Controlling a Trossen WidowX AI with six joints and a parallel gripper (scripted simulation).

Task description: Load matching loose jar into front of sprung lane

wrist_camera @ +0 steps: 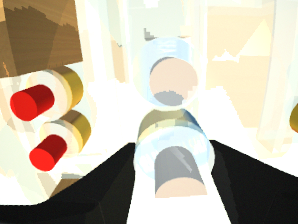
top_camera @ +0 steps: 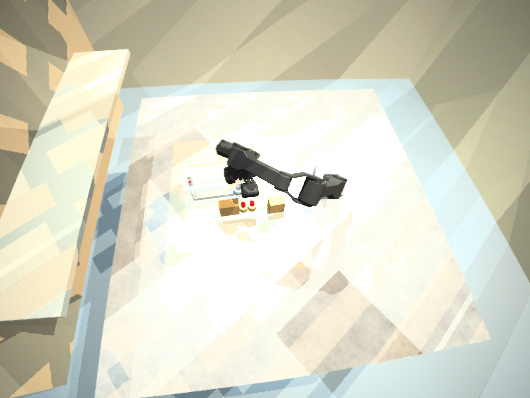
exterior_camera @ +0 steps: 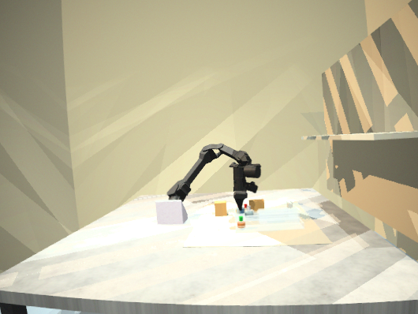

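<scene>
The clear sprung lane is 150 mm ahead of my gripper tip and 30 mm below it. The rest, counted from my gripper tip: shelf (500 mm ahead, 320 mm above, 60 mm to the left).
</scene>
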